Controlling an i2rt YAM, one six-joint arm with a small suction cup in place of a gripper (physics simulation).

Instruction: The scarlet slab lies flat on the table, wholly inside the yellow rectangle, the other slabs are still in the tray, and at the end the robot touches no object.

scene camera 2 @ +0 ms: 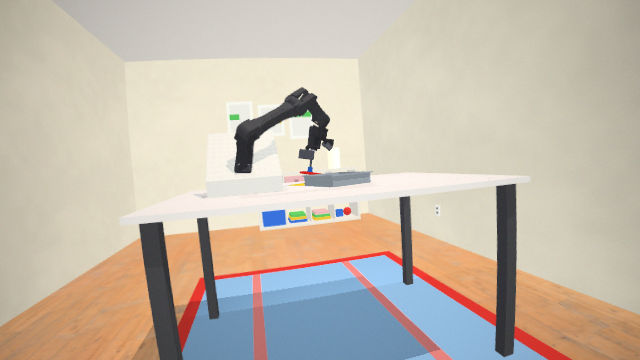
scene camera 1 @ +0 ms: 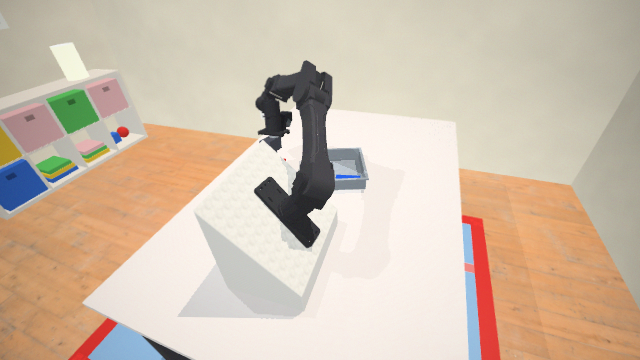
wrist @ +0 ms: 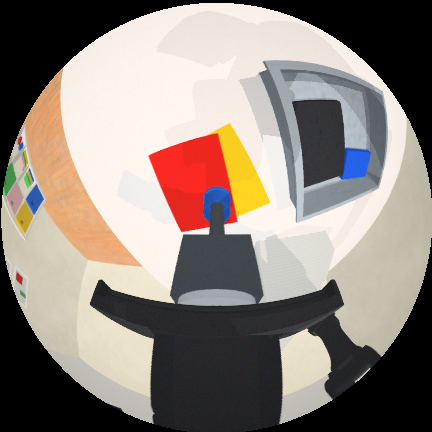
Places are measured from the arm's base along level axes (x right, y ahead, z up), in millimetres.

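Pixels of known places: hand, its tool point: (scene camera 2: 309, 174) (wrist: 216, 193); arm's base, origin of its link: (scene camera 2: 244, 156) (scene camera 1: 287, 212).
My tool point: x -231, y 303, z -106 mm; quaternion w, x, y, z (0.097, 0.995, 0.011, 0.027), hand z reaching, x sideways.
Ahead of a thing's pixels: the offset from my tool point to its top centre. "pt": to the spot under its first point. Level surfaces: height alone.
The scarlet slab @(dx -22, dy +11, dz +18 mm) (scene camera 2: 303, 172) (wrist: 185, 172) hangs flat from the suction cup of my gripper (scene camera 2: 310, 169) (wrist: 216, 205), a little above the table, held near one corner. In scene camera 1 a tiny red bit of the slab (scene camera 1: 284, 160) shows past the white block; the cup is hidden there. The yellow rectangle @(pt dx +25, dy -74, dz -47 mm) (scene camera 2: 296, 184) (wrist: 251, 185) lies beneath and is partly covered by the slab in the wrist view; the slab reaches past it on the left. The grey tray @(dx +194, dy +98, dz +1 mm) (scene camera 1: 352, 185) (scene camera 2: 325, 181) (wrist: 298, 200) holds a black slab @(dx +155, dy +71, dz -36 mm) (wrist: 320, 140) and a blue slab @(dx +268, dy +61, dz -36 mm) (scene camera 1: 347, 176) (wrist: 356, 163).
A white studded block (scene camera 1: 235, 210) (scene camera 2: 240, 186) carries the arm's base on the white table @(dz -50 mm) (scene camera 1: 400, 300) (scene camera 2: 425, 184). The tray's raised wall stands beside the yellow rectangle. A shelf unit with coloured bins stands on the floor beyond the table.
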